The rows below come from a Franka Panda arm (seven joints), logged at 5 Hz.
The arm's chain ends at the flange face. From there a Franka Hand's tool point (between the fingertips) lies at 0.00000 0.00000 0.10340 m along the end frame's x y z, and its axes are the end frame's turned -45 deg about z.
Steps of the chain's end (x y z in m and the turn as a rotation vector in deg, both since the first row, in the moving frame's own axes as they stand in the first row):
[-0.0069 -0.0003 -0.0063 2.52 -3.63 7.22]
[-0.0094 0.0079 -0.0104 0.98 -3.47 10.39]
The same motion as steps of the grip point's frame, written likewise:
[-0.0056 -0.0130 -0.0066 4.35 -0.78 7.22]
[-0.0149 -0.0070 -0.0106 3.15 -1.76 10.39]

